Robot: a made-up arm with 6 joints.
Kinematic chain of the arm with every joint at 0, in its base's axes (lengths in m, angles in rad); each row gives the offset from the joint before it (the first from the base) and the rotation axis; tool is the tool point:
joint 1: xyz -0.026 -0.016 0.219 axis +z
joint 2: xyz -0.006 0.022 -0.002 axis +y
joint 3: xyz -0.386 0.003 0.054 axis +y
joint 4: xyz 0.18 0.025 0.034 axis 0.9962 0 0.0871
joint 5: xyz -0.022 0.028 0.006 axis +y
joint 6: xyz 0.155 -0.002 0.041 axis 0.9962 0 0.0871
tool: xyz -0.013 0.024 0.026
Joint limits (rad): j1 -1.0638..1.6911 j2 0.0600..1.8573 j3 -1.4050..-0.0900 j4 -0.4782..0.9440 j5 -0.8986..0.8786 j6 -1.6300..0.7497
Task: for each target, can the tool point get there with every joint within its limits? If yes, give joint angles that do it. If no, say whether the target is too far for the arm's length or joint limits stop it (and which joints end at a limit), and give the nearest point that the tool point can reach.
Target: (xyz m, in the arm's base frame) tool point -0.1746 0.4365 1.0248
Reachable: no: too far | nearest point -0.1254 0.2868 0.7540 | short by 0.313 m
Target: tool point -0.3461 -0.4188 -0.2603
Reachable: no: joint limits stop it (at a limit: joint 2, joint 3, joint 5, joint 6) | nearest point -0.1252 -0.1408 0.2381 | short by 0.612 m
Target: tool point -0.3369 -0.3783 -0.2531
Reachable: no: joint limits stop it (at a limit: joint 2, joint 3, joint 5, joint 6) | nearest point -0.1278 -0.1347 0.2360 | short by 0.585 m
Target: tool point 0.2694 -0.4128 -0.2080
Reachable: no: joint limits stop it (at a limit: joint 1, joint 2) | nearest point 0.1597 -0.2373 0.2727 | short by 0.523 m
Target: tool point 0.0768 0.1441 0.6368
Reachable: yes | joints 0.3793 1.1119 -0.6244 -0.1277 -0.6544 0.2490
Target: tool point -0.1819 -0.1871 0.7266
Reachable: yes | joints 1.0043 0.4309 -1.2099 0.8158 -0.2392 -0.7554
